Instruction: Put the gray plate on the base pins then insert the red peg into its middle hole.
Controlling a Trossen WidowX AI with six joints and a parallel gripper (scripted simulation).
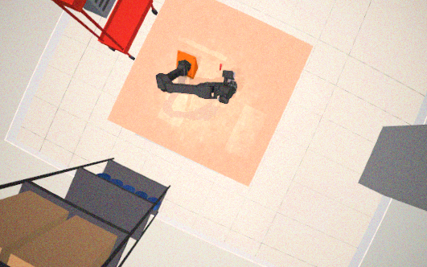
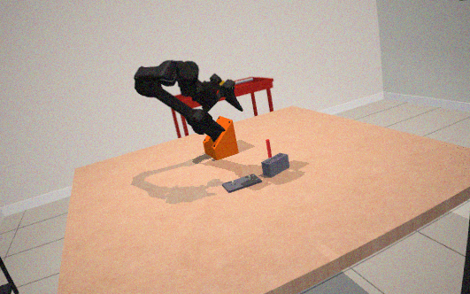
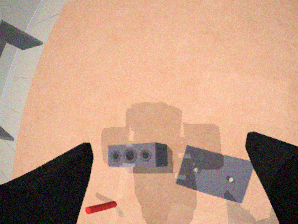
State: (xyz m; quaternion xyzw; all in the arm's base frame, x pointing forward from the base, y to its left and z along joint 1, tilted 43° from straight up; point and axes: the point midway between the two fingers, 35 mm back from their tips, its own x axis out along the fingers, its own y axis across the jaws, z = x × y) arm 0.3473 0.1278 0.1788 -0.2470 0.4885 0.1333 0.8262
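The gray plate is 6 cm behind my gripper tip, 13 cm to the left of it and 19 cm below it. The rest, counted from my gripper tip: red peg: 18 cm behind, 16 cm to the left, 19 cm below; base: 4 cm behind, 1 cm to the right, 22 cm below.
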